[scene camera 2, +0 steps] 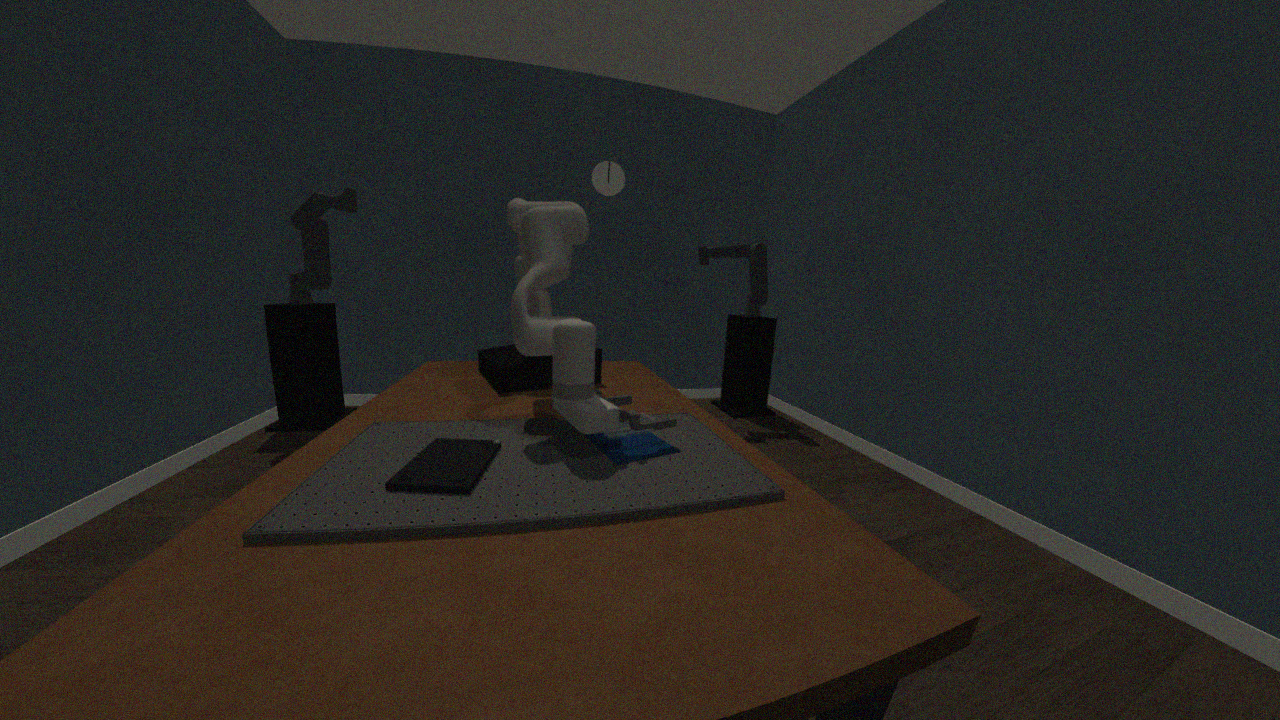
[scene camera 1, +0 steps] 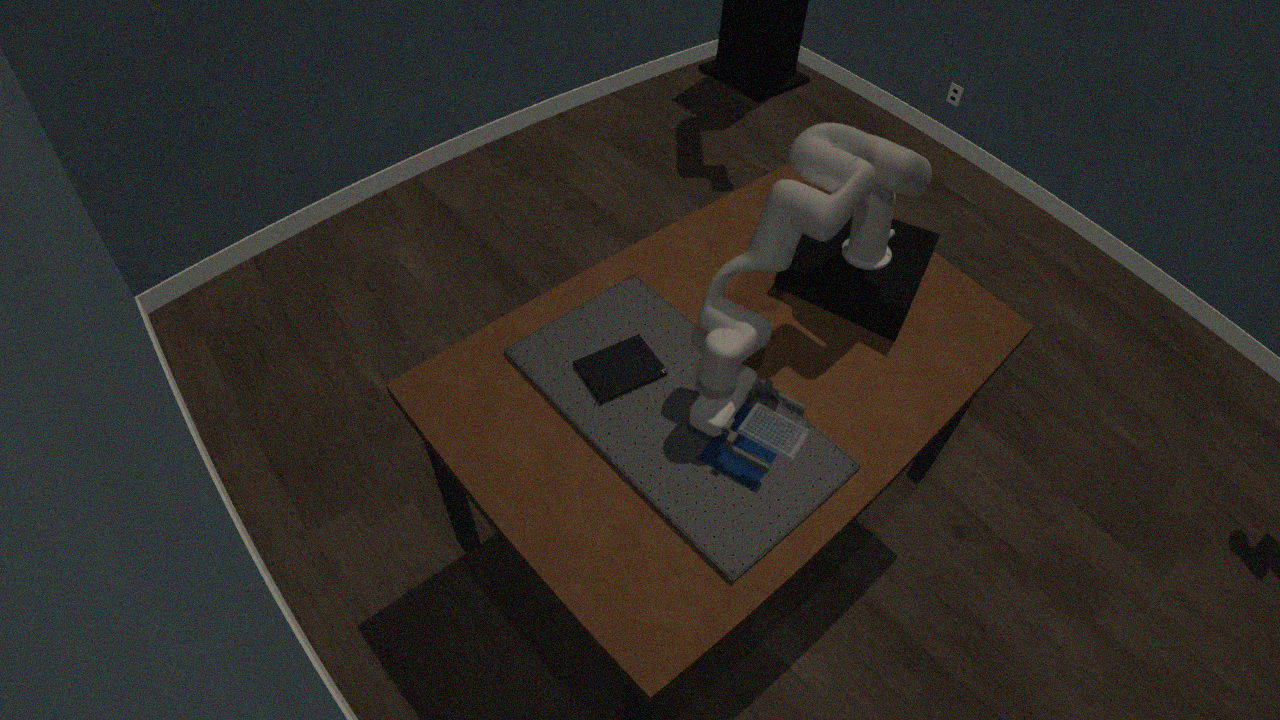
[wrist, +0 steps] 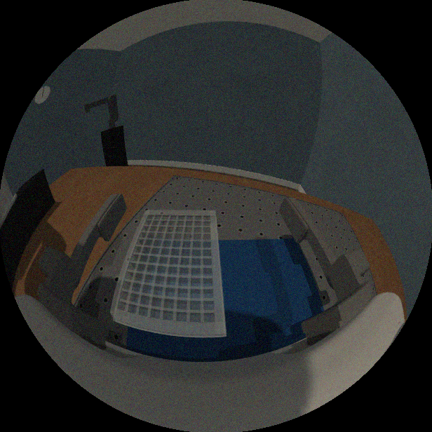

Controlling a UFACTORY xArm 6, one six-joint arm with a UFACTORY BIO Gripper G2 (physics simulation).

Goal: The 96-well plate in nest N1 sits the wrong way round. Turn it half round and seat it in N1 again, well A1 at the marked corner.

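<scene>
The pale 96-well plate (scene camera 1: 774, 429) (wrist: 175, 265) lies flat, its long side pointing away from the wrist camera. It overlaps one side of a flat blue piece (scene camera 1: 735, 462) (scene camera 2: 651, 446) (wrist: 260, 280). Nest N1 cannot be told apart under the plate, and the A1 marking is too small to read. My gripper (scene camera 1: 787, 437) (scene camera 2: 653, 411) (wrist: 204, 219) is open wide, with its fingers low on either side of the plate. In the wrist view the plate stands nearer the left finger, with a wider gap on the right. Nothing is held between the fingers.
A grey perforated board (scene camera 1: 716, 537) (scene camera 2: 581, 501) (wrist: 255, 212) lies under these things on the wooden table (scene camera 1: 537, 501) (scene camera 2: 537, 608). A flat black box (scene camera 1: 619, 368) (scene camera 2: 444, 465) lies on the board. The arm's black base block (scene camera 1: 845, 277) stands behind.
</scene>
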